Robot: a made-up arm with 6 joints. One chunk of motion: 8 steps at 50 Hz.
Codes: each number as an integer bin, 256 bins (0 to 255) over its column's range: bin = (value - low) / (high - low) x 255, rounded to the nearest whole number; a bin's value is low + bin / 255 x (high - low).
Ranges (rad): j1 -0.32..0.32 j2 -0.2..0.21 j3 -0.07..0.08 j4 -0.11..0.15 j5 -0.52..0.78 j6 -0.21..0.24
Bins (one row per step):
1: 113 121 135 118 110 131
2: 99 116 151 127 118 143
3: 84 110 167 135 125 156
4: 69 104 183 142 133 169
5: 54 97 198 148 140 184
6: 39 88 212 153 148 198
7: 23 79 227 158 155 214
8: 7 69 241 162 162 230
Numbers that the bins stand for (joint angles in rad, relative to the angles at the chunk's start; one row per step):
1: -0.0364 -0.0055 0.0094 0.0103 0.0408 0.0212
2: -0.0715 -0.0135 0.0188 0.0195 0.0816 0.0424
3: -0.1092 -0.0231 0.0282 0.0276 0.1173 0.0653
4: -0.1468 -0.0328 0.0376 0.0348 0.1580 0.0882
5: -0.1845 -0.0440 0.0465 0.0409 0.1937 0.1147
6: -0.2221 -0.0585 0.0547 0.0460 0.2345 0.1394
7: -0.2623 -0.0730 0.0635 0.0511 0.2702 0.1676
8: -0.3024 -0.0891 0.0718 0.0552 0.3059 0.1959

